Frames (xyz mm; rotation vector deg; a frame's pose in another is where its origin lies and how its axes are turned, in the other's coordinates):
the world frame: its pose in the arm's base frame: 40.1 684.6 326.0 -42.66 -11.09 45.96
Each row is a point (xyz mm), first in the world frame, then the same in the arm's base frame.
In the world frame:
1: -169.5 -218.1 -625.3
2: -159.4 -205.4 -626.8
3: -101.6 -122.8 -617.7
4: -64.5 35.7 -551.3
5: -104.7 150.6 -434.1
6: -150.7 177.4 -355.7
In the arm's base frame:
1: 315.4 131.8 32.8
2: 315.7 144.1 22.1
3: 303.8 228.1 -33.2
4: 209.0 362.7 -94.9
5: 64.5 449.1 -81.5
6: -16.4 470.3 -36.7

